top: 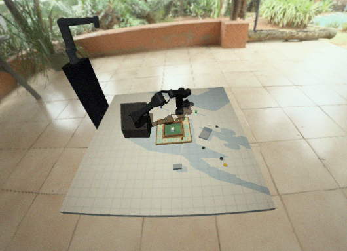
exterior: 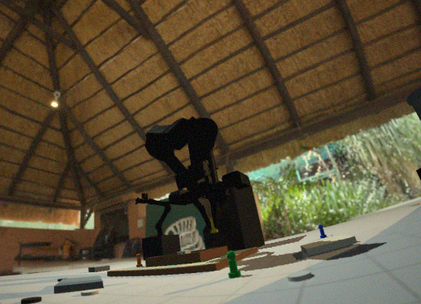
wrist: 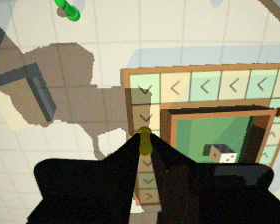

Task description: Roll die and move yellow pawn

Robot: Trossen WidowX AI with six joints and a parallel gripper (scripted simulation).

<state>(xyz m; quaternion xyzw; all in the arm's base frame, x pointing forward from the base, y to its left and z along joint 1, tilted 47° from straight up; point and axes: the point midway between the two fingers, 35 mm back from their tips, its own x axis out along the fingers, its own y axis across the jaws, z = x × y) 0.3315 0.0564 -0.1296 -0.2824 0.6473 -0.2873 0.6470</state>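
Now: gripper tip 120 mm to the left of the green tray, 70 mm above it and 60 mm past it. Round my gripper tip: die (140 mm to the right, 60 mm behind, 50 mm below); then yellow pawn (10 mm above); then green pawn (140 mm ahead, 100 mm to the left, 60 mm below).
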